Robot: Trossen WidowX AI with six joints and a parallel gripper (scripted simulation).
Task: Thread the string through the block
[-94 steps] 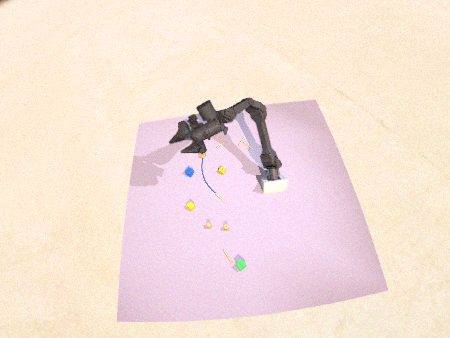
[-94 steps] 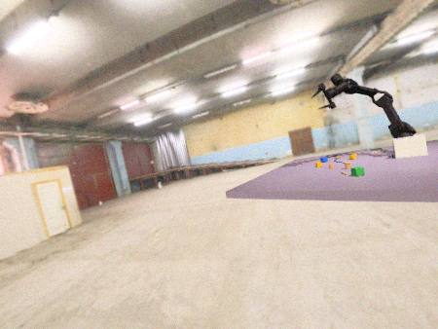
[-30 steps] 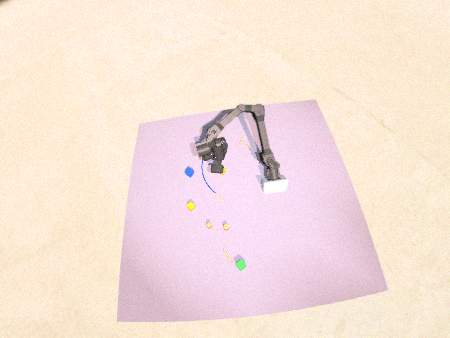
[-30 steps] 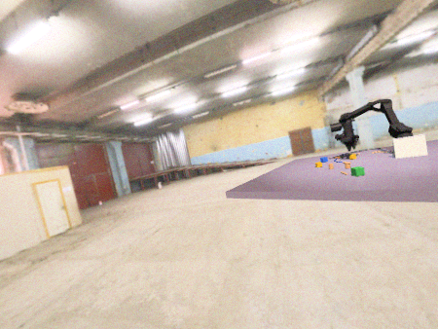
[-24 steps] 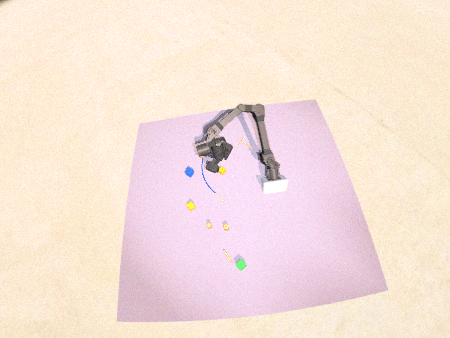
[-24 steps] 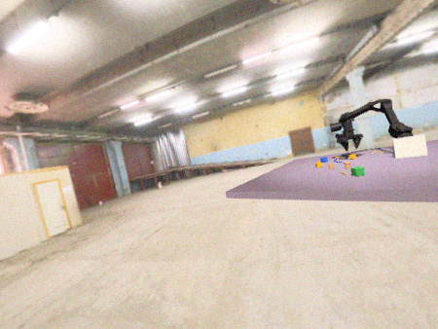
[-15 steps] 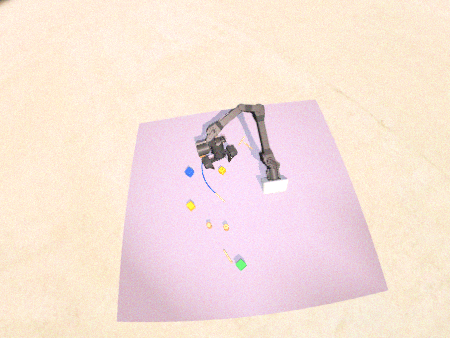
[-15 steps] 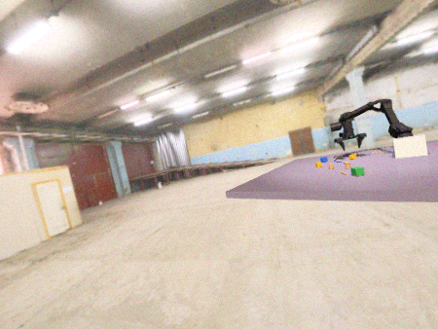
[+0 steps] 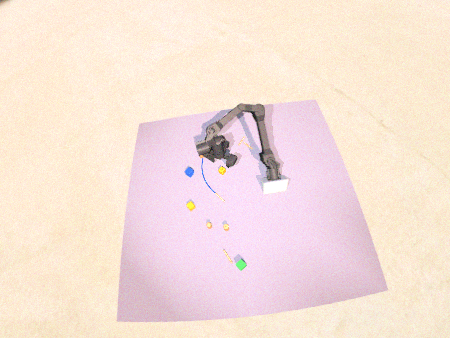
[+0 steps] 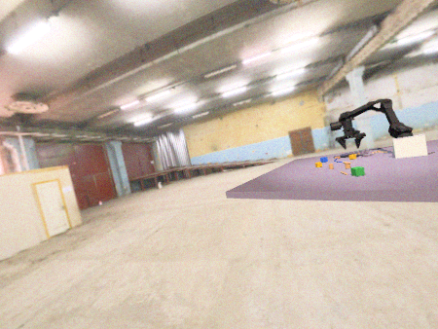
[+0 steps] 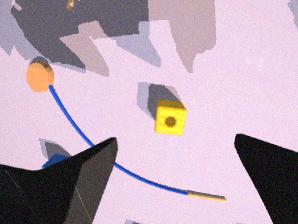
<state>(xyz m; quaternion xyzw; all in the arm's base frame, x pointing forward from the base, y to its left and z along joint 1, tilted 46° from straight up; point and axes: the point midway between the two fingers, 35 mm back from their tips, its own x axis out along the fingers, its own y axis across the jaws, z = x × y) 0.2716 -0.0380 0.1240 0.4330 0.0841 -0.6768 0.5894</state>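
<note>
The yellow cube lies 6 cm below my gripper tip. Round my gripper tip: thin wooden stick (3 cm ahead, 15 cm to the left, 7 cm below); then blue cube (19 cm ahead, 1 cm to the right, 6 cm below); then round wooden button (12 cm ahead, 13 cm to the right, 7 cm below).
</note>
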